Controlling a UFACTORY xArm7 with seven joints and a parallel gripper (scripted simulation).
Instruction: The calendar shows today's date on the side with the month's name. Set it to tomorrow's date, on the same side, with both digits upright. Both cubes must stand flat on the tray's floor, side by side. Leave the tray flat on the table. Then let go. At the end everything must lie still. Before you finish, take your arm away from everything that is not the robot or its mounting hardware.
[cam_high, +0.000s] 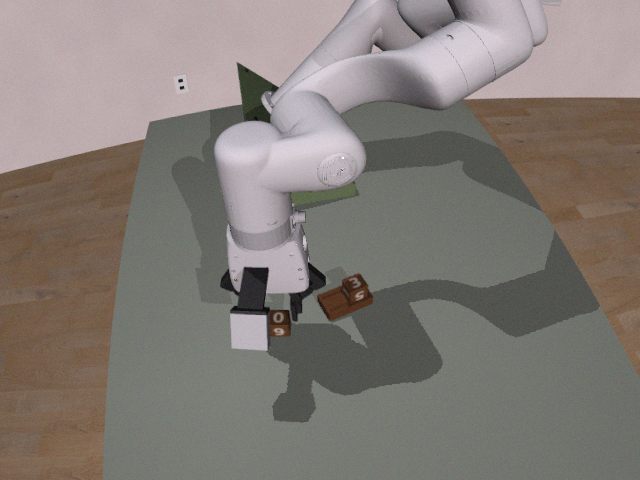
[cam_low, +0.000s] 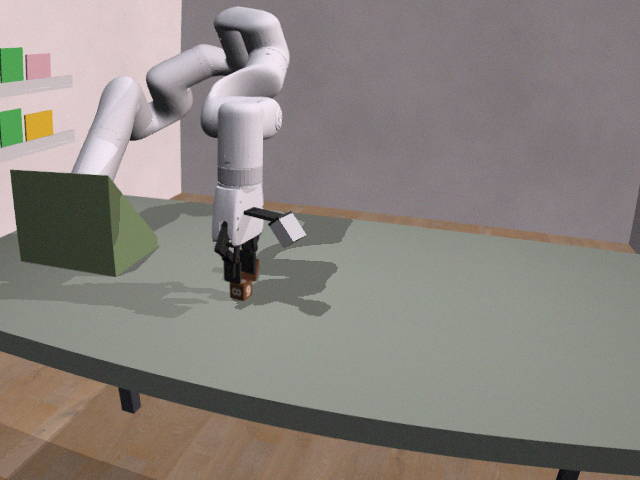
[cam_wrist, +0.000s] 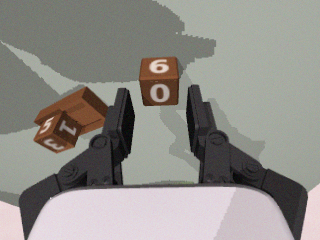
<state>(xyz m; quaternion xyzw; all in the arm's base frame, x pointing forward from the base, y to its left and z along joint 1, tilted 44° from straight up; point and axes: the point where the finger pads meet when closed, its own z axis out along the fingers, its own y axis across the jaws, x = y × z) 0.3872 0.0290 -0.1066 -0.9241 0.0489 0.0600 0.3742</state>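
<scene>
My hand is 40 mm above the brown cube. Also, from my hand: tray: 100 mm to the left, 50 mm below, 30 mm behind.
</scene>
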